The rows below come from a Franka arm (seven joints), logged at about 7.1 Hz.
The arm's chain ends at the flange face. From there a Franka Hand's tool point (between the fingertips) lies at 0.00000 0.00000 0.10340 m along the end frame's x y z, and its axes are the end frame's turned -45 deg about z.
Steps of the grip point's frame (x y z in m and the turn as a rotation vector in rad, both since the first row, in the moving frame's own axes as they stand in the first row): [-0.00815, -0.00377, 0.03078, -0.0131, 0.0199, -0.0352]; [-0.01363, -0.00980, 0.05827, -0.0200, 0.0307, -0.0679]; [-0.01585, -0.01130, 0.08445, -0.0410, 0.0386, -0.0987]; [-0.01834, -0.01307, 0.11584, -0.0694, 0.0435, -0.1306]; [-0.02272, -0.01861, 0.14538, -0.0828, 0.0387, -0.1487]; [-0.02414, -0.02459, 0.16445, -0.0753, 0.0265, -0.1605]
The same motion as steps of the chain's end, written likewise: [-0.01083, 0.00364, 0.03081, 0.0048, 0.0233, -0.0352]; [-0.02024, 0.00362, 0.05834, 0.0076, 0.0359, -0.0679]; [-0.02501, 0.00333, 0.08461, -0.0017, 0.0563, -0.0987]; [-0.03056, 0.00238, 0.11619, -0.0183, 0.0798, -0.1306]; [-0.03830, 0.00036, 0.14581, -0.0312, 0.0859, -0.1487]; [-0.04215, -0.00327, 0.16478, -0.0345, 0.0720, -0.1605]
